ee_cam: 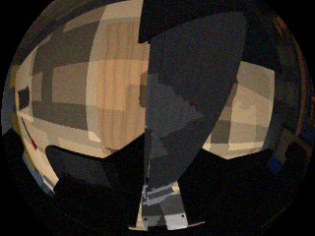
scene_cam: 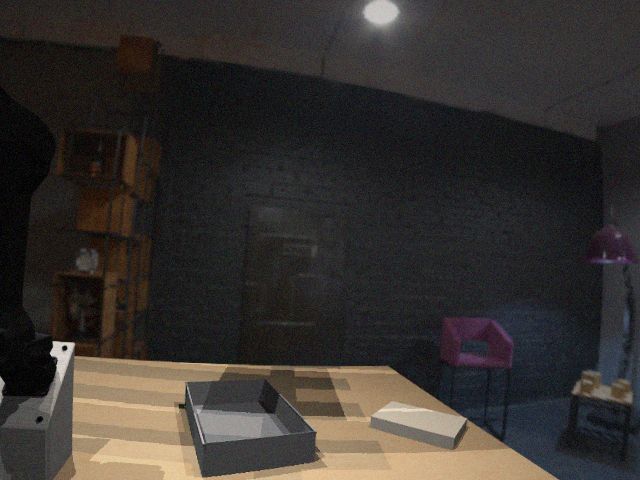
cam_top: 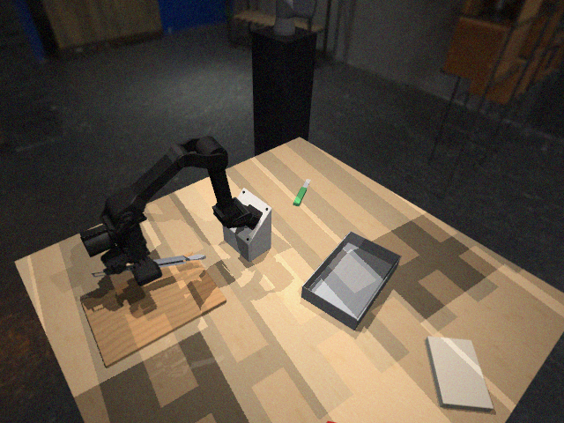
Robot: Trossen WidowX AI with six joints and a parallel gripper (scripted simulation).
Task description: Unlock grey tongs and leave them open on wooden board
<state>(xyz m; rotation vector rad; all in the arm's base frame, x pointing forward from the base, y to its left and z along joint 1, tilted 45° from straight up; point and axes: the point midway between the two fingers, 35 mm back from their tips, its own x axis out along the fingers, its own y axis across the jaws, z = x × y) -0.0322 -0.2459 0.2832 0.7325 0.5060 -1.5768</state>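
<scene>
My gripper tip is now 130 mm above the wooden board. The rest, counted from my gripper tip: white flat block 750 mm ahead, 450 mm to the left, 120 mm below; grey roasting tin 370 mm ahead, 500 mm to the left, 110 mm below.
</scene>
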